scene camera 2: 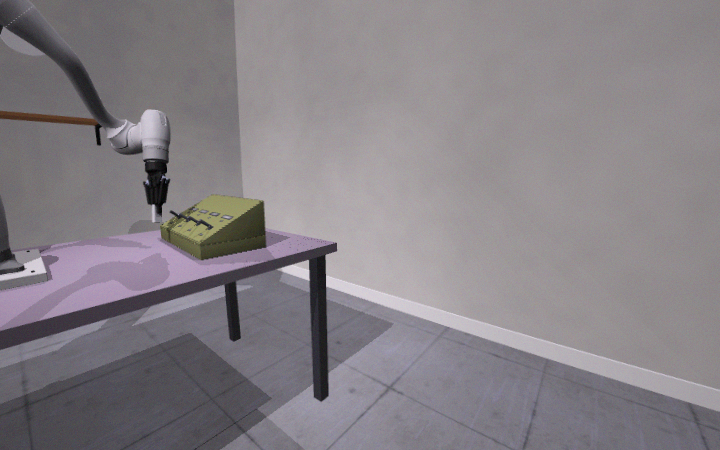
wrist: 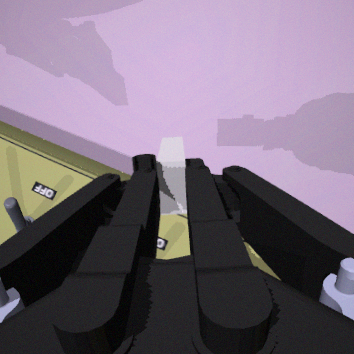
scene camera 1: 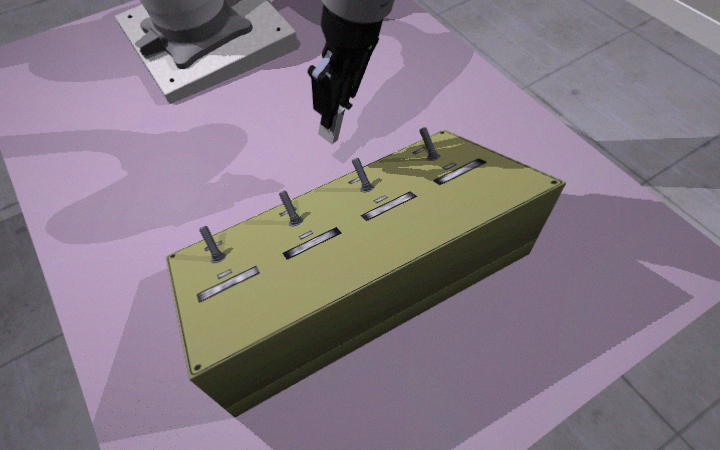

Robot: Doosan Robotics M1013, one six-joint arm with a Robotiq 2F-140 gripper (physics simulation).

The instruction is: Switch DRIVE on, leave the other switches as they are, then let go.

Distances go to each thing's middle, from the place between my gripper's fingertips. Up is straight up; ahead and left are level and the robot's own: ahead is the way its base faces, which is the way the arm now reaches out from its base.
I see the yellow-green switch box [scene camera 1: 284,298] 170 mm ahead of my hand, 90 mm to the right of it and 20 mm below it.
